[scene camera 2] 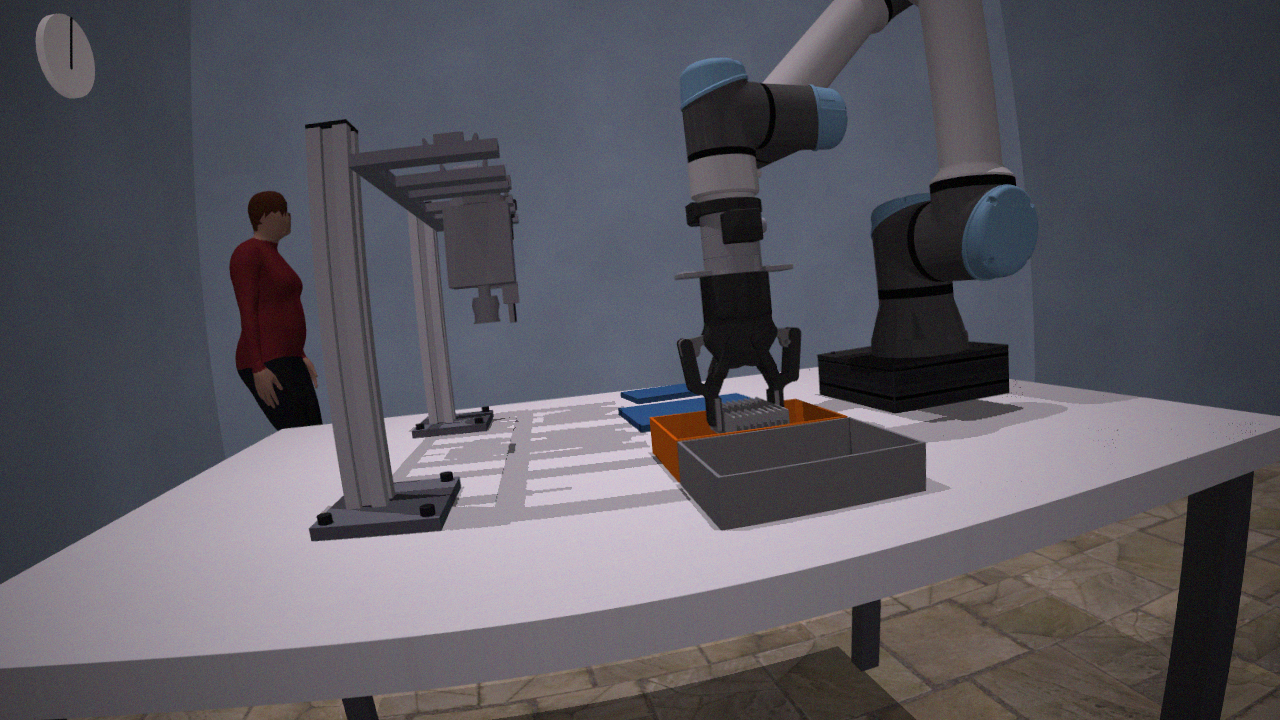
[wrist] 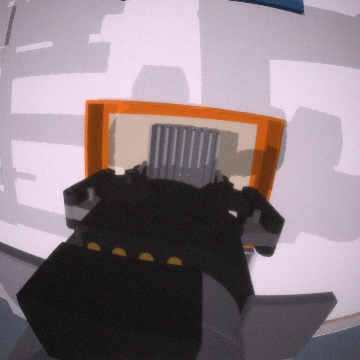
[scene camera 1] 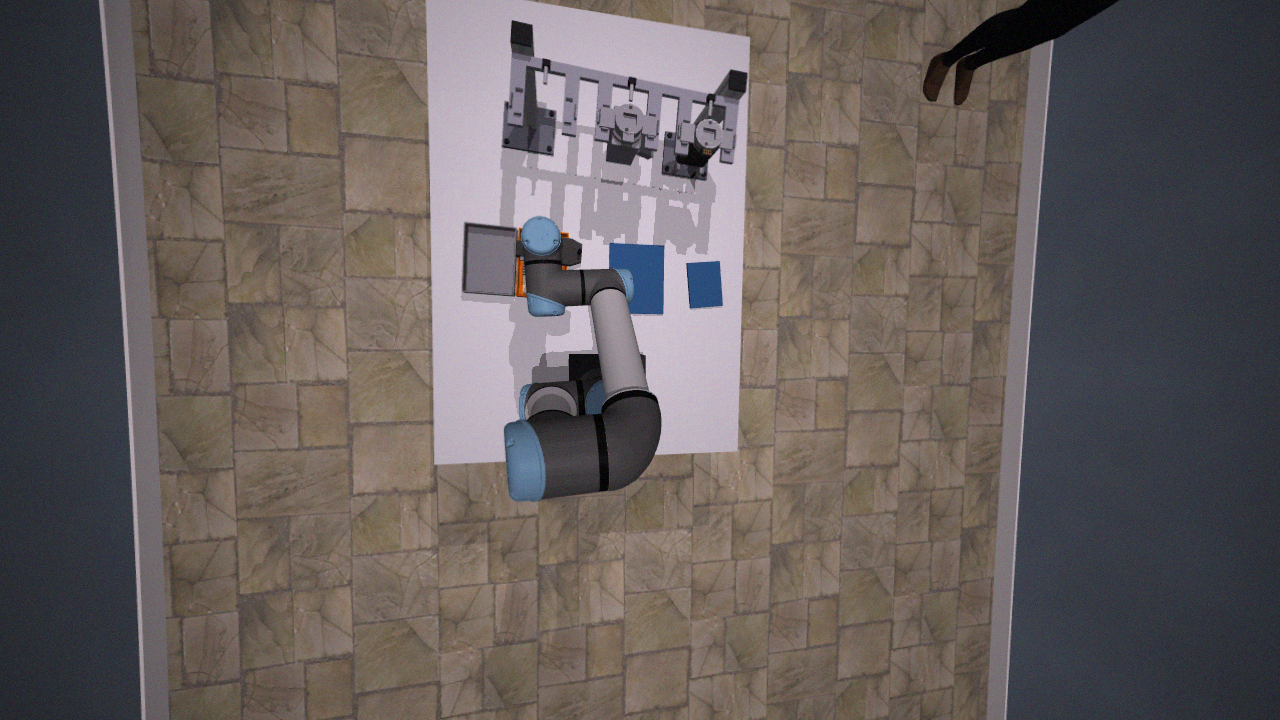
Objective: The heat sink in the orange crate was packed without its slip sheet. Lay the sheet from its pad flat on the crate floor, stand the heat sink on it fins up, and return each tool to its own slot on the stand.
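Where they show: end effector, tool point: [scene camera 2: 732,257]; arm's base, origin of the base link: [scene camera 2: 920,350].
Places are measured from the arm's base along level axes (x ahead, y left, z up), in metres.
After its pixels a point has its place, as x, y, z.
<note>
My adaptive gripper [scene camera 2: 746,413] [wrist: 183,175] is shut on the grey heat sink [scene camera 2: 756,414] {0.361, 0.208, -0.019} [wrist: 184,146] {0.356, 0.136, -0.019}, fins up and level, inside the orange crate [scene camera 1: 520,284] {0.306, 0.230, -0.068} [scene camera 2: 665,447] {0.456, 0.181, -0.046} [wrist: 180,111] {0.365, 0.109, -0.068}. The heat sink's top stands about at the rim; whether its underside touches the floor is hidden. A beige sheet-like surface [wrist: 131,137] {0.416, 0.139, -0.066} covers the visible crate floor. In scene camera 1, the arm hides the gripper and heat sink. The tool stand [scene camera 1: 586,77] {0.714, 0.080, 0.271} [scene camera 2: 335,313] {0.765, 0.223, 0.126} holds two tools, one in the middle slot [scene camera 1: 629,120] {0.636, -0.014, 0.277} and one in the right slot [scene camera 1: 709,134] {0.629, -0.197, 0.277}; its left slot is empty.
A grey open box [scene camera 1: 489,259] {0.371, 0.315, -0.067} [scene camera 2: 805,483] {0.389, 0.378, -0.044} stands directly beside the crate. A larger blue pad [scene camera 1: 650,279] {0.342, -0.150, -0.061} [scene camera 2: 646,417] {0.423, -0.077, -0.061} and a smaller blue pad [scene camera 1: 704,284] {0.337, -0.322, -0.060} [scene camera 2: 657,393] {0.356, -0.296, -0.061} lie on the crate's other side. A person [scene camera 2: 266,304] stands beyond the table.
</note>
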